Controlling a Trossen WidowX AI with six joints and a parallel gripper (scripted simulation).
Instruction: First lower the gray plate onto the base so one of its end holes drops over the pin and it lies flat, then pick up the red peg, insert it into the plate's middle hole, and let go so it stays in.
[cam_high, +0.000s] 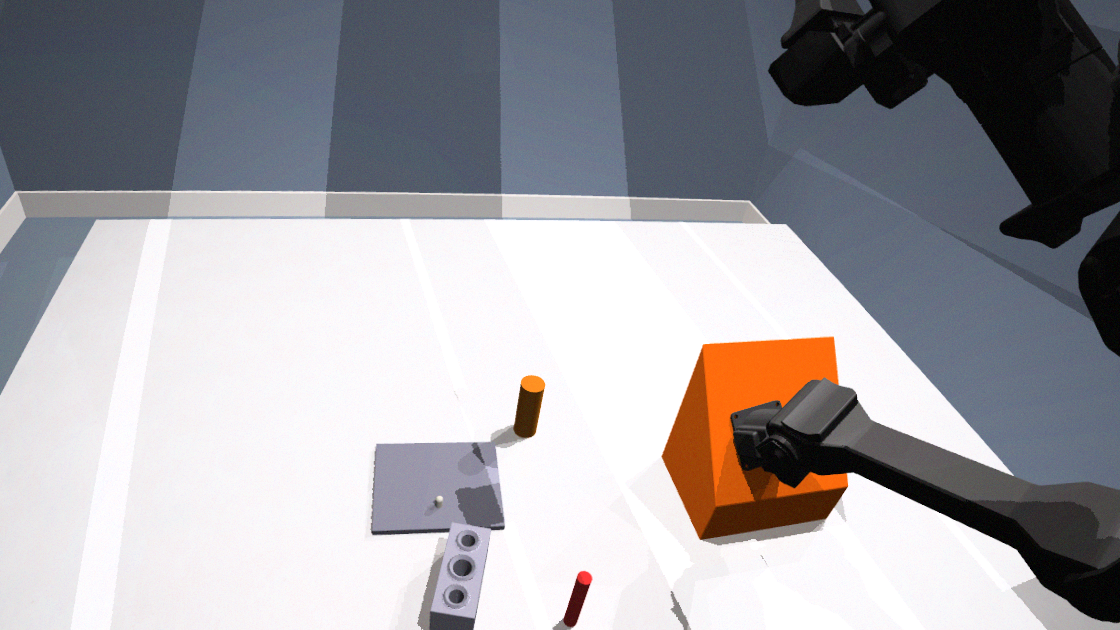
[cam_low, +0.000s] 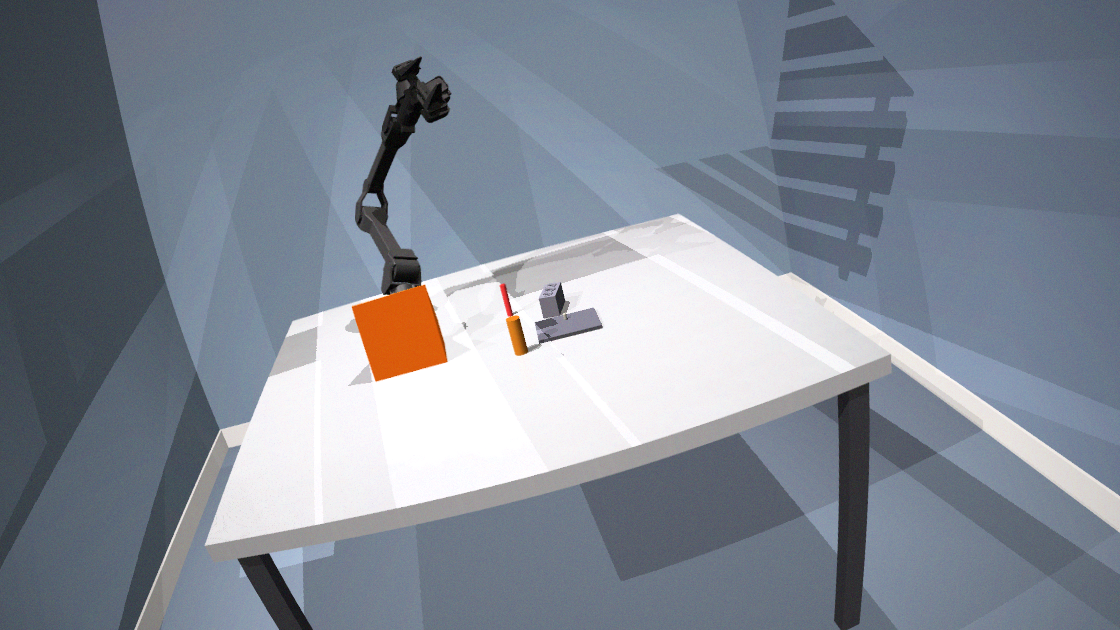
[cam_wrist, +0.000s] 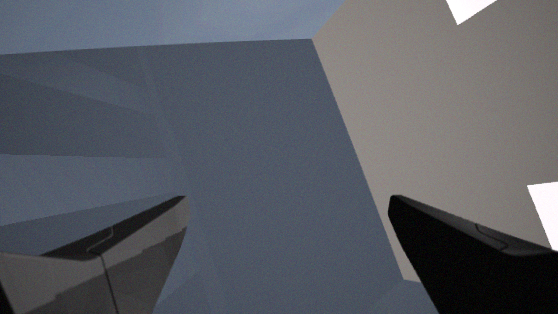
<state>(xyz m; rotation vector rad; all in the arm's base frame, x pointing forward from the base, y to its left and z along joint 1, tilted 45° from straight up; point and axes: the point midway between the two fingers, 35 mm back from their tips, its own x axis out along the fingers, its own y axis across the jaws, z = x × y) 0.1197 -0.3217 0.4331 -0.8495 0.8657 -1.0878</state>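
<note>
Now: gripper tip 610 mm above the gray plate, 150 mm short of it and 10 mm to the left of it. The rest, counted from my gripper tip: orange cylinder: 610 mm below, 210 mm to the right, 20 mm ahead; then gray base: 640 mm below, 140 mm ahead, 130 mm to the right; then red peg: 610 mm below, 50 mm ahead, 40 mm to the left.
</note>
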